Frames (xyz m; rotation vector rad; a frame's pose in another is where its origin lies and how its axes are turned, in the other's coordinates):
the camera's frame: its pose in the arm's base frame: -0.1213 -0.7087 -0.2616 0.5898 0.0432 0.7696
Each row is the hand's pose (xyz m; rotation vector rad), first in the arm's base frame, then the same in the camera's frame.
Working: the arm's base frame: its pose in the camera's frame: 0.6053 0.4582 -0.0953 -0.5898 -0.0432 -0.7696

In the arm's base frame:
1: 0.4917 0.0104 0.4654 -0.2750 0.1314 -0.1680
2: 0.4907 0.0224 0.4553 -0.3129 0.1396 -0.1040
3: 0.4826 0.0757 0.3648 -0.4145 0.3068 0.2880
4: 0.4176 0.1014 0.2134 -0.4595 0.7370 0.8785
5: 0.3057 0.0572 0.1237 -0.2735 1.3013 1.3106
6: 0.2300 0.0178 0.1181 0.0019 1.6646 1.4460
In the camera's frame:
1: 1.0495 0.3886 0.4110 -0.8020 0.1377 -0.9848
2: 1.0550 0.3908 0.3965 -0.8335 0.1794 -0.9251
3: 1.0690 0.3794 0.2927 -0.8420 0.4848 -0.5814
4: 1.0128 0.3575 0.1373 -0.6440 1.0332 -0.0844
5: 0.8866 0.3580 0.0560 -0.1714 1.5217 0.2609
6: 0.8045 0.3815 0.0518 0.2513 1.7224 0.3658

